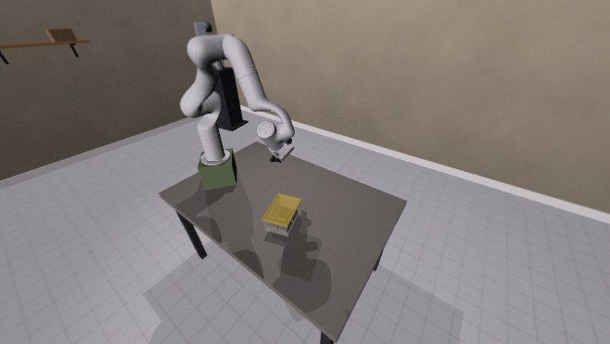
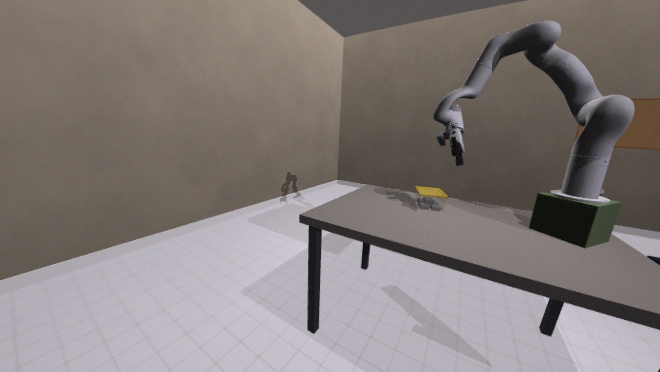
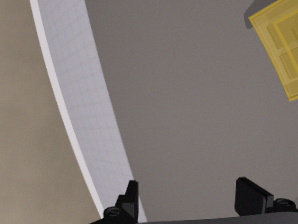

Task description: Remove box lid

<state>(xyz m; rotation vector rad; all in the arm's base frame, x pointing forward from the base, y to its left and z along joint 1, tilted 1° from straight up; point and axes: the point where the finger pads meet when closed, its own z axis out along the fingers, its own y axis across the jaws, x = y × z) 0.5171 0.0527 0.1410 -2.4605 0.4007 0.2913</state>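
The yellow lid is 90 mm ahead of my hand, 190 mm to the right of it and 220 mm below it. From my hand the other things lie so: grey box (90 mm ahead, 190 mm to the right, 270 mm below).
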